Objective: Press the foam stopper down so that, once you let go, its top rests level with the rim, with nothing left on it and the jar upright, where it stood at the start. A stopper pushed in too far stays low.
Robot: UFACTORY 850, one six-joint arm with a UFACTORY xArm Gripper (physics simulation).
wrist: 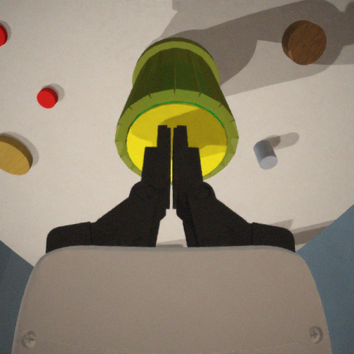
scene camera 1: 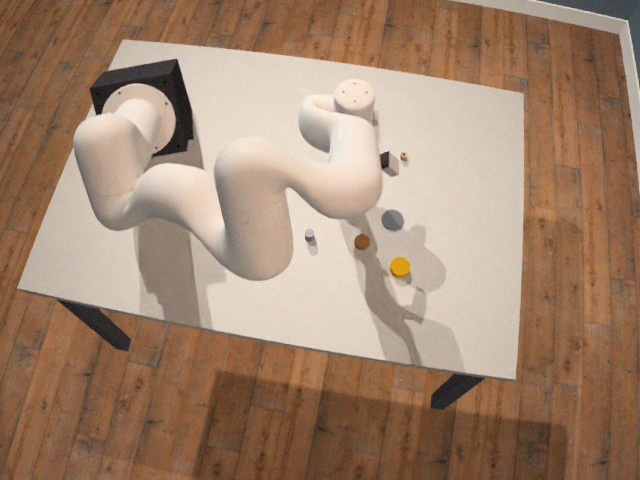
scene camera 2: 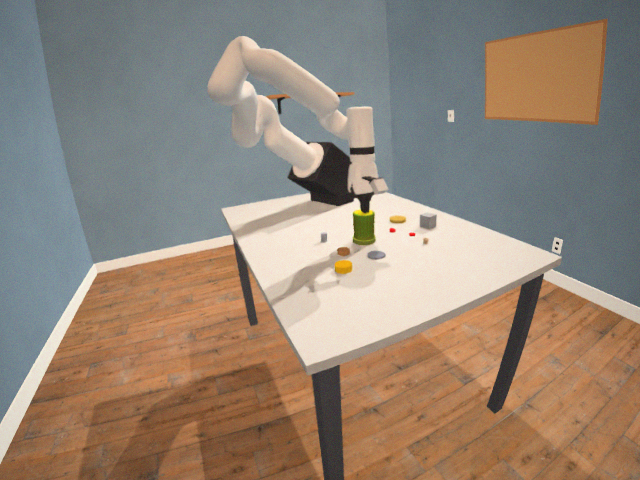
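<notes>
The green jar (scene camera 2: 363,228) (wrist: 175,75) stands upright on the table. The yellow foam stopper (scene camera 2: 356,212) (wrist: 142,139) fills its mouth; in the wrist view a thin dark green line of inner wall shows along its far edge, and it looks close to rim level, though the exact height is hard to tell. My gripper (scene camera 2: 364,210) (wrist: 171,143) is shut and empty, pointing down, its fingertips over the middle of the stopper. They are at or just above its top; whether they touch is unclear. The arm hides jar and fingers in scene camera 1.
A brown disc (scene camera 1: 361,241) (scene camera 2: 343,251) (wrist: 304,42), an orange-yellow disc (scene camera 1: 400,267) (scene camera 2: 343,267), a blue-grey disc (scene camera 1: 392,219) (scene camera 2: 376,255) and a small grey cylinder (scene camera 1: 309,235) (wrist: 265,154) lie around the jar. A grey cube (scene camera 2: 428,220), a tan disc (scene camera 2: 397,219) and red pieces lie beyond.
</notes>
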